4 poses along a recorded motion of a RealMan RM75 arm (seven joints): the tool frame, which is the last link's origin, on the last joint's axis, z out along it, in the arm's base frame.
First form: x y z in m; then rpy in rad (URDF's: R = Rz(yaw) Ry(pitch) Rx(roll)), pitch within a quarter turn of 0, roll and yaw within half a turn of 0.
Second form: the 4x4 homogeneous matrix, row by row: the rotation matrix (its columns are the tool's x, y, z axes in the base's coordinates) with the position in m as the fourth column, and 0 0 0 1 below. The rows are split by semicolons. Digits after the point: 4 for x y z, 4 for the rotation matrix.
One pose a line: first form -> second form
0.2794 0.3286 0.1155 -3.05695 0.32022 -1.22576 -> 0.3210 -0.9467 -0.0265 0.2794; -0.8932 -0.3120 0.3238 0.3286; -0.3148 -0.0802 -0.9458 0.1155; 0 0 0 1
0.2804 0.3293 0.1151 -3.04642 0.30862 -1.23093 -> 0.3176 -0.9482 -0.0112 0.2804; -0.8983 -0.3046 0.3168 0.3293; -0.3037 -0.0905 -0.9484 0.1151; 0 0 0 1
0.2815 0.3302 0.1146 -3.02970 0.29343 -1.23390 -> 0.3164 -0.9486 0.0104 0.2815; -0.9034 -0.2980 0.3082 0.3302; -0.2892 -0.1069 -0.9513 0.1146; 0 0 0 1
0.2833 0.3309 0.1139 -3.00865 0.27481 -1.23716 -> 0.3152 -0.9483 0.0372 0.2833; -0.9094 -0.2906 0.2975 0.3309; -0.2714 -0.1276 -0.9540 0.1139; 0 0 0 1
